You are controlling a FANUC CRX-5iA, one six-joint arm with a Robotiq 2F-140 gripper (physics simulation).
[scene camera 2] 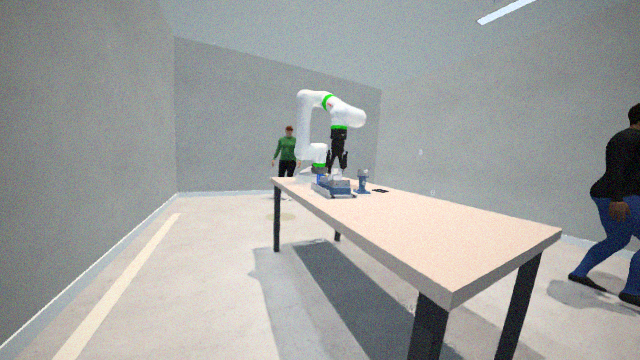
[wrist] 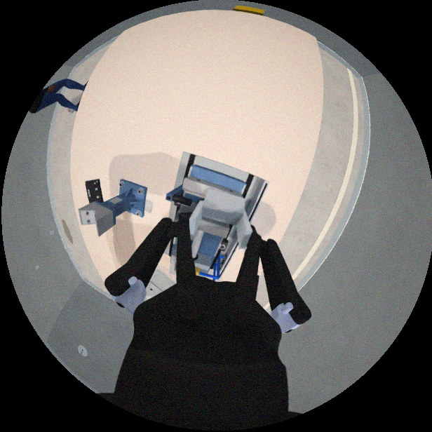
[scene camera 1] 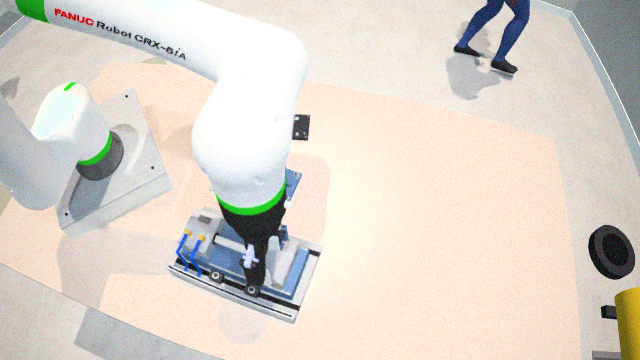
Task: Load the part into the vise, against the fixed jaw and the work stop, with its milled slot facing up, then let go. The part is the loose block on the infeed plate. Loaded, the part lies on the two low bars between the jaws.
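Seen in the pictures: gripper, fingertip midpoint: (scene camera 2: 335, 180) (scene camera 1: 268, 267); arm's base at its link origin: (scene camera 2: 319, 172) (scene camera 1: 99, 155).
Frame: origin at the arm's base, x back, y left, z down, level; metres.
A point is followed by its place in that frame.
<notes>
My gripper (scene camera 1: 264, 257) {y -0.093, x -0.551, z -0.006 m} (scene camera 2: 337, 170) {y -0.093, x -0.551, z -0.006 m} (wrist: 220, 212) points down over the vise (scene camera 1: 300, 272) {y -0.067, x -0.608, z 0.033 m} (scene camera 2: 336, 189) {y -0.106, x -0.608, z 0.039 m} (wrist: 217, 176), shut on the light grey part (scene camera 1: 272, 254) {y -0.072, x -0.553, z -0.026 m} (scene camera 2: 336, 175) {y -0.096, x -0.574, z -0.036 m} (wrist: 224, 204). The part is between the two fingertips, beside the fixed jaw (scene camera 1: 286, 262) (wrist: 200, 186) in the wrist view. Whether it touches the jaw or rests on the low bars cannot be told; the bars are hidden. The work stop (wrist: 182, 199), a blue bracket with a dark rod, is close to the left fingertip in the wrist view. The milled slot cannot be made out.
A blue stand (scene camera 1: 294, 181) {y 0.163, x -0.503, z 0.080 m} (scene camera 2: 362, 184) {y 0.140, x -0.482, z 0.031 m} (wrist: 134, 196) with a grey head stands beside the vise. A small black plate (scene camera 1: 301, 127) {y 0.334, x -0.454, z 0.082 m} (scene camera 2: 380, 190) {y 0.322, x -0.441, z 0.083 m} (wrist: 94, 190) lies beyond it. Blue hoses (scene camera 1: 195, 257) (wrist: 218, 267) are at the vise's other end. A person's legs (scene camera 1: 510, 32) show beyond the table.
</notes>
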